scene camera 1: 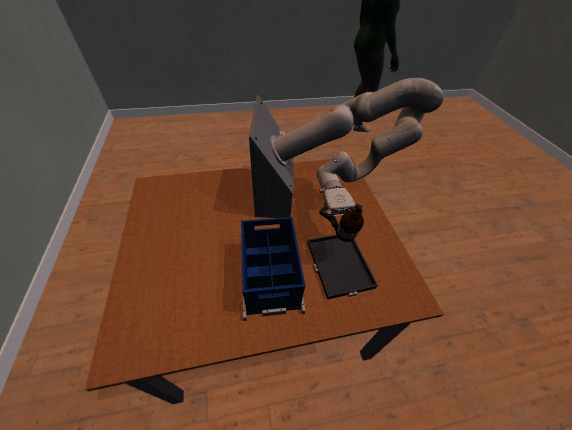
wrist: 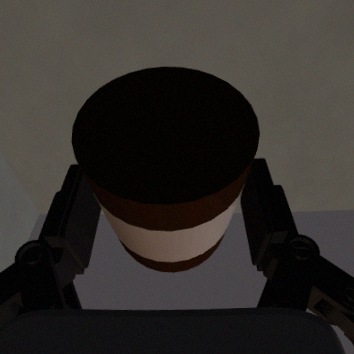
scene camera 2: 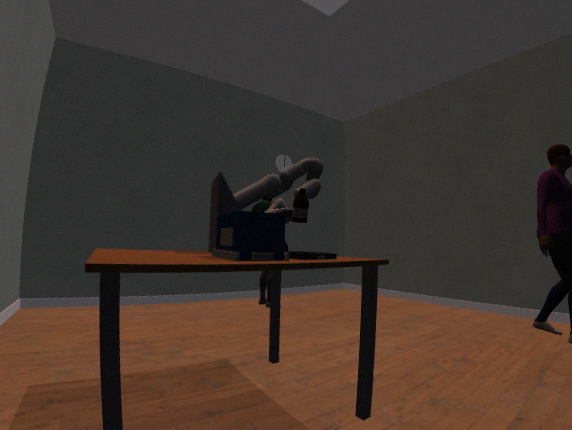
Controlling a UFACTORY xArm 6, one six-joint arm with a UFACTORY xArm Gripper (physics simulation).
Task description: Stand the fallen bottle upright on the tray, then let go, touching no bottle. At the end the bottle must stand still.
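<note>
The brown bottle with a pale label is held in the air, nearly upright, with its neck up and its base down. My gripper is shut on the bottle, coming in from the side with one finger on each side of its body. The black tray lies flat on the table, well below the bottle's base. In the first scene view the bottle overlaps the tray's back edge; whether it is directly above the tray I cannot tell. The tray does not show in the wrist view.
A blue crate with compartments stands left of the tray on the wooden table. The grey mounting panel of the arm rises behind the crate. One person stands behind the table; another person is at the right.
</note>
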